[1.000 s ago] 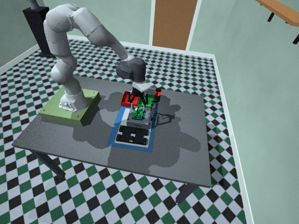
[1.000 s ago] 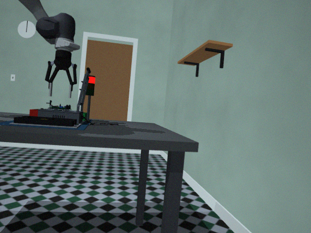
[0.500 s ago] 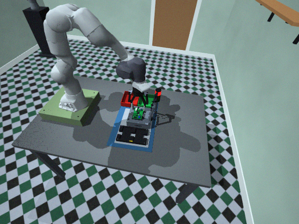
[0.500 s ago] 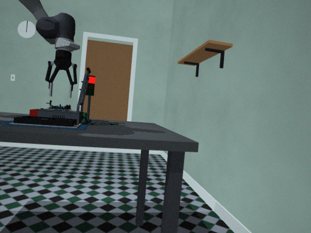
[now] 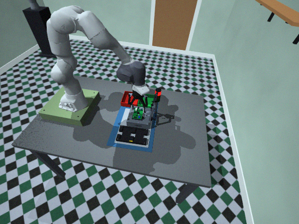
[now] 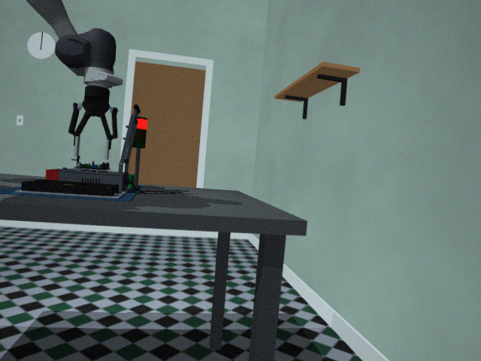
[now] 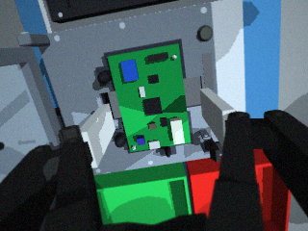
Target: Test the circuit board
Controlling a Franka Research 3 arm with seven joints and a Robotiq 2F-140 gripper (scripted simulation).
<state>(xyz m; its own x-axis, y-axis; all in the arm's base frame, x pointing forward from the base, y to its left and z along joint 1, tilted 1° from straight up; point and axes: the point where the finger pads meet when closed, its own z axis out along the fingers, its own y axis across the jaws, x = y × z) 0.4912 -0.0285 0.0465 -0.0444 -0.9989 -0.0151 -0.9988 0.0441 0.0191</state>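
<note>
Right now my hand is 5 cm above the green circuit board. Also, from my hand: tester lid 12 cm ahead, 6 cm above; tester plate 1 cm ahead, 1 cm to the left, 5 cm below; black latch hook 6 cm behind, 6 cm to the left, 4 cm below.
</note>
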